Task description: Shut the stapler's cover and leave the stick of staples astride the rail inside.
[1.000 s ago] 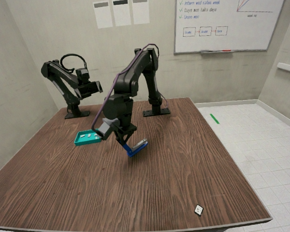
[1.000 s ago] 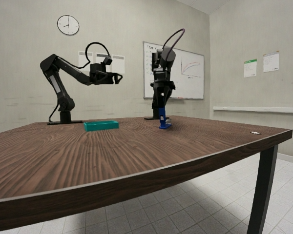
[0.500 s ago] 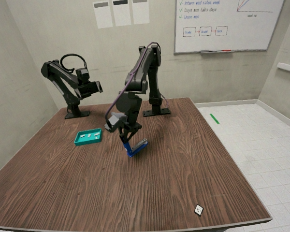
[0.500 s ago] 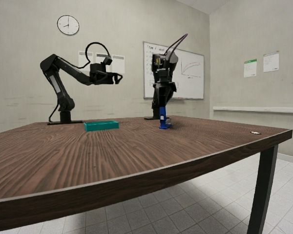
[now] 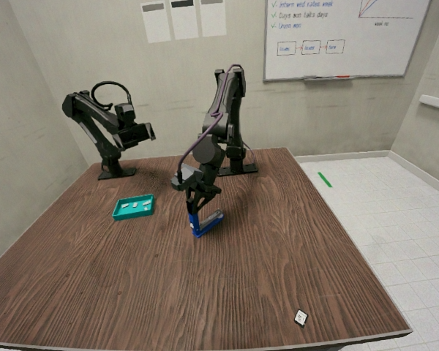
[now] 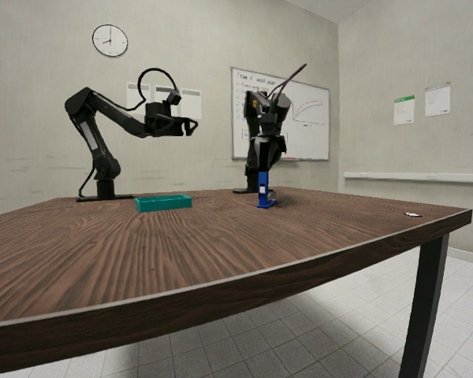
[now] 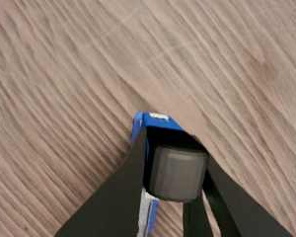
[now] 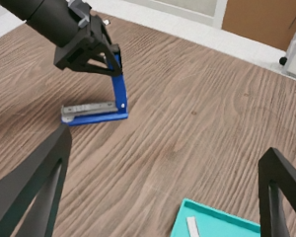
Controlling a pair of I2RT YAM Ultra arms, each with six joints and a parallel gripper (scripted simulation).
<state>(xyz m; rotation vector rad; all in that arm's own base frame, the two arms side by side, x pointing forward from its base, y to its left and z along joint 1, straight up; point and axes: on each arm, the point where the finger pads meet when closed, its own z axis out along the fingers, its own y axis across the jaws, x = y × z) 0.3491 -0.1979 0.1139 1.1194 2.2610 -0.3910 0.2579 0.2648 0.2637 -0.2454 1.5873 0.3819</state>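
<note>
Now: left hand 6 cm above the stapler, 2 cm to the right of it and 2 cm past it. Round my left hand: small white tag 27 cm to the left, 24 cm ahead, 11 cm below; then teal tray 28 cm to the right, 11 cm behind, 10 cm below.
</note>
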